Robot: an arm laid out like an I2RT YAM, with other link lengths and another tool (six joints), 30 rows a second.
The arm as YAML. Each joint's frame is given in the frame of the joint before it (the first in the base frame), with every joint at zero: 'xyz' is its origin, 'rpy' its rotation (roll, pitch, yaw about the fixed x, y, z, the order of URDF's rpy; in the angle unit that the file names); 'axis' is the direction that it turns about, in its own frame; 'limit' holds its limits. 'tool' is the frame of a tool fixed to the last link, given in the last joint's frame.
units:
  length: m
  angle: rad
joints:
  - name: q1
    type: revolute
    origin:
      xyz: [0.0, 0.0, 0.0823]
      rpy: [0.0, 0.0, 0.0]
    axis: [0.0, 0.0, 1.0]
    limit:
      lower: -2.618
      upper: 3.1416
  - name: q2
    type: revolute
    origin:
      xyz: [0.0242, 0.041, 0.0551]
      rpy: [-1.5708, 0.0, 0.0]
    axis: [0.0, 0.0, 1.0]
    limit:
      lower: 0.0
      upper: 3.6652
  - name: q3
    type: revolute
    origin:
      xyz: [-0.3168, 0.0, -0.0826]
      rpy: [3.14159, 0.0, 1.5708]
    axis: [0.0, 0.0, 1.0]
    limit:
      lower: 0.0
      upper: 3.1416
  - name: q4
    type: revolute
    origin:
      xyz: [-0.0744, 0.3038, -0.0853]
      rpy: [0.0, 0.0, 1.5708]
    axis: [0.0, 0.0, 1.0]
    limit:
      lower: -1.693
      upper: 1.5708
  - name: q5
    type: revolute
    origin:
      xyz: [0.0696, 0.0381, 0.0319]
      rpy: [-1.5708, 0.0, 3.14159]
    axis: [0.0, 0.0, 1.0]
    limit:
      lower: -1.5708
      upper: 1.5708
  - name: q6
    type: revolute
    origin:
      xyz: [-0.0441, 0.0, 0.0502]
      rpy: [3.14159, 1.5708, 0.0]
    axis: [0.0, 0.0, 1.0]
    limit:
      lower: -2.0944
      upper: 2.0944
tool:
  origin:
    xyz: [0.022, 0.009, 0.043]
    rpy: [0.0, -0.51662, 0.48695]
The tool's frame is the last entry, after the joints.
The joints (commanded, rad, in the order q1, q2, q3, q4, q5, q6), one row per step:
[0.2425, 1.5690, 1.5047, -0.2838, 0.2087, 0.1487]
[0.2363, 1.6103, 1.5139, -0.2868, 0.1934, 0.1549]
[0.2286, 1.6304, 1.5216, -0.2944, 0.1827, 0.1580]
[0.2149, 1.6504, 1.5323, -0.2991, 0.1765, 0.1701]
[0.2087, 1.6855, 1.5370, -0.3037, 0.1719, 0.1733]
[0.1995, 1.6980, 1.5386, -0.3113, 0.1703, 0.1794]
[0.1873, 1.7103, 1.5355, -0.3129, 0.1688, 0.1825]
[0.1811, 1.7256, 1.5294, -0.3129, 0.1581, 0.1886]
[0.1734, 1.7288, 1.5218, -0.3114, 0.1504, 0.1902]
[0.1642, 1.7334, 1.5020, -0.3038, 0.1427, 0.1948]
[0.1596, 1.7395, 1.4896, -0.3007, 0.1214, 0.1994]
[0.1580, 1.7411, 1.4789, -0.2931, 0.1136, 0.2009]
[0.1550, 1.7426, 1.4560, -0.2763, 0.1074, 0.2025]
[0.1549, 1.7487, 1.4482, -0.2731, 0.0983, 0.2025]
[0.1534, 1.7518, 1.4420, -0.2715, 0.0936, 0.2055]
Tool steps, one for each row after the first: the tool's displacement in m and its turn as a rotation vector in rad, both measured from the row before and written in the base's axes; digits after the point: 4 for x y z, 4 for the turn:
[0.0134, 0.0013, -0.0155, 0.0028, 0.0355, 0.0059]
[0.0065, -0.0015, -0.0072, 0.0023, 0.0205, 0.0010]
[0.0071, -0.0051, -0.0055, 0.0105, 0.0145, -0.0128]
[0.0104, -0.0007, -0.0156, -0.0026, 0.0347, -0.0034]
[0.0038, -0.0040, -0.0066, 0.0024, 0.0183, -0.0104]
[0.0041, -0.0056, -0.0077, 0.0002, 0.0168, -0.0123]
[0.0042, -0.0017, -0.0106, 0.0065, 0.0220, 0.0003]
[0.0011, -0.0033, -0.0049, 0.0035, 0.0098, -0.0018]
[0.0011, -0.0041, -0.0103, 0.0050, 0.0172, -0.0048]
[0.0012, -0.0005, -0.0085, 0.0123, 0.0170, 0.0113]
[0.0002, -0.0002, -0.0047, 0.0046, 0.0053, 0.0043]
[-0.0001, -0.0011, -0.0088, 0.0034, 0.0081, 0.0014]
[0.0009, 0.0009, -0.0062, 0.0032, 0.0113, 0.0076]
[0.0003, -0.0004, -0.0042, 0.0039, 0.0081, 0.0008]

